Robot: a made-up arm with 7 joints.
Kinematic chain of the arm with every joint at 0, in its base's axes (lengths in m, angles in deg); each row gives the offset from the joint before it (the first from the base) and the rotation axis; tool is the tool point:
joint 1: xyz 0 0 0.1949 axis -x
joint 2: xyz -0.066 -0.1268 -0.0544 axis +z
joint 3: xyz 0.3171 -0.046 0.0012 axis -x
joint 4: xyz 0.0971 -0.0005 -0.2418 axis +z
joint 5: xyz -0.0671 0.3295 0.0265 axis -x
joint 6: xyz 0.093 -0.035 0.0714 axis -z
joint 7: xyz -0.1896 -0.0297 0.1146 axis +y
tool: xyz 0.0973 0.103 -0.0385
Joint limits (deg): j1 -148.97..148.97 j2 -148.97..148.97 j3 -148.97..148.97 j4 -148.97..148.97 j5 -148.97..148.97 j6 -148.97..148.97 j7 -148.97..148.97
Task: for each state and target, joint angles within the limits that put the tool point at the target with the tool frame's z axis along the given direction. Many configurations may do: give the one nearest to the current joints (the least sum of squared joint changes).
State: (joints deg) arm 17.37 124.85 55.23 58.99 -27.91 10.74 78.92
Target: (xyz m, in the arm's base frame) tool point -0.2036 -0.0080 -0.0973 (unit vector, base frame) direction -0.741 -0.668 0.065
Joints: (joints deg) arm -9.39 148.97 48.18 29.20 3.48 -25.12 33.87
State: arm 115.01 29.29 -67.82 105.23 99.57 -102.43 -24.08
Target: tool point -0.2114 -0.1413 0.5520 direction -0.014 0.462 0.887
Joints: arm 128.46 54.21 -77.66 109.21 112.14 -88.28 -52.77
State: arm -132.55 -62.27 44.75 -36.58 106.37 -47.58 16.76
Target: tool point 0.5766 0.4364 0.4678 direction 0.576 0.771 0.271
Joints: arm -148.97 -22.69 39.16 -43.10 111.98 -42.21 32.69
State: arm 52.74 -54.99 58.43 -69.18 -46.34 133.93 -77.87
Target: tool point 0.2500 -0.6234 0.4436 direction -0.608 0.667 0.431
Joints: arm 33.00 -32.76 41.47 -81.38 -79.95 138.46 -33.49
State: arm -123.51 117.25 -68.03 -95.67 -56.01 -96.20 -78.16
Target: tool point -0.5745 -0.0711 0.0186 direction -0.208 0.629 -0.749
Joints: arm -148.97 143.06 -123.47 -74.21 -87.42 -96.10 -66.93
